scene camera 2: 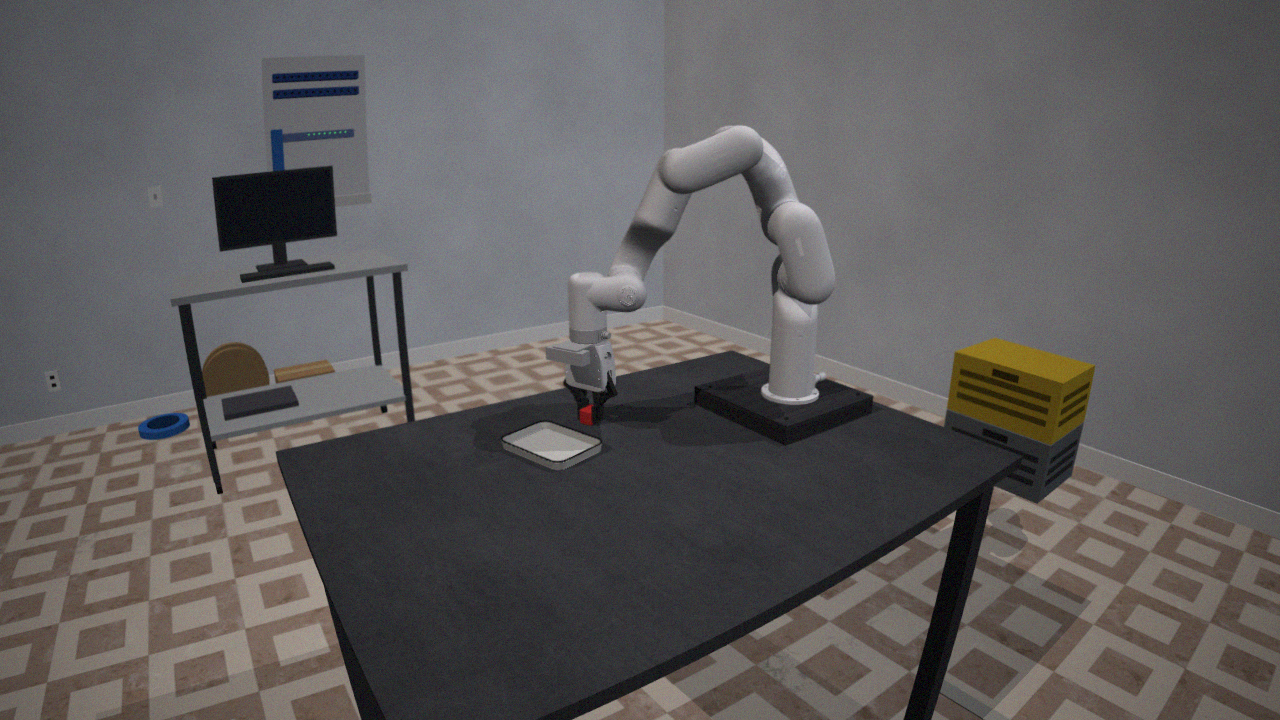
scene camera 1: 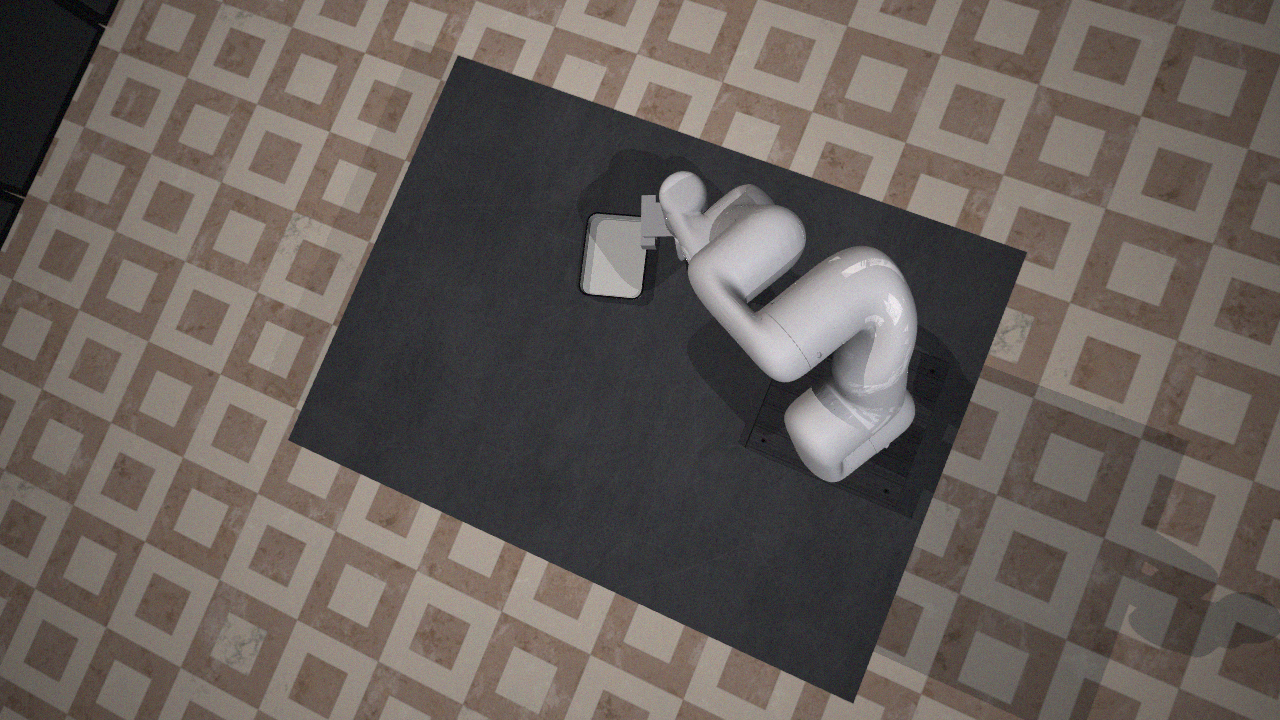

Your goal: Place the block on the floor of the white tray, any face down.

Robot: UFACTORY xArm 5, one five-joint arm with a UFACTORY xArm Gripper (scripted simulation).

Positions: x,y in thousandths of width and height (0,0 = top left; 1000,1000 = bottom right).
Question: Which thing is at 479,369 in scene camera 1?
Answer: A white tray.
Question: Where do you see a white tray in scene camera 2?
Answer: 434,620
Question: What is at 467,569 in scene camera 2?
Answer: My gripper.
